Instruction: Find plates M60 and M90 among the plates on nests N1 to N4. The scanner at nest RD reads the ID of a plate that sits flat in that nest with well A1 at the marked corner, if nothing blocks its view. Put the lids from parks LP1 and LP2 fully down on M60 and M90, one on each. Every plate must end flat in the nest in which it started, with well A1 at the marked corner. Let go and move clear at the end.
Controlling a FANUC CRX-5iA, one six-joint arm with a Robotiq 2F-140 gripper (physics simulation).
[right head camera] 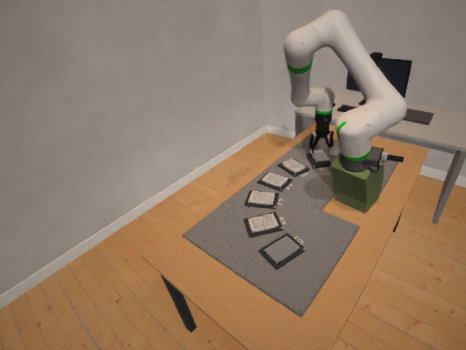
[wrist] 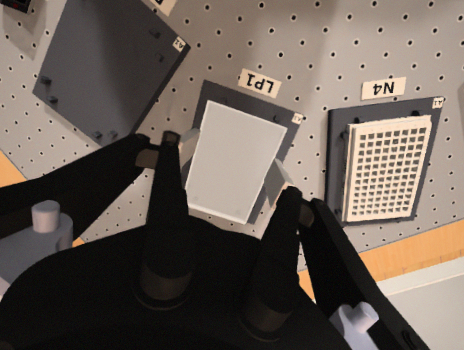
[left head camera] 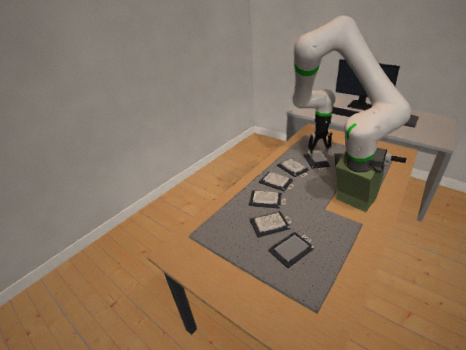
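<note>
My gripper is shut on a pale grey lid, with a finger pad on each long side. The lid is slightly above park LP1 and looks about level. Beside it, a cream plate without a lid sits in nest N4. Three more open plates sit in nests along the arc. A second lid lies in the nearest park. Plate IDs are not readable.
A dark empty nest with an A1 mark is left of LP1 in the wrist view; its label is cut off. The arm's green base stands beside the grey perforated mat. A desk with a monitor is behind.
</note>
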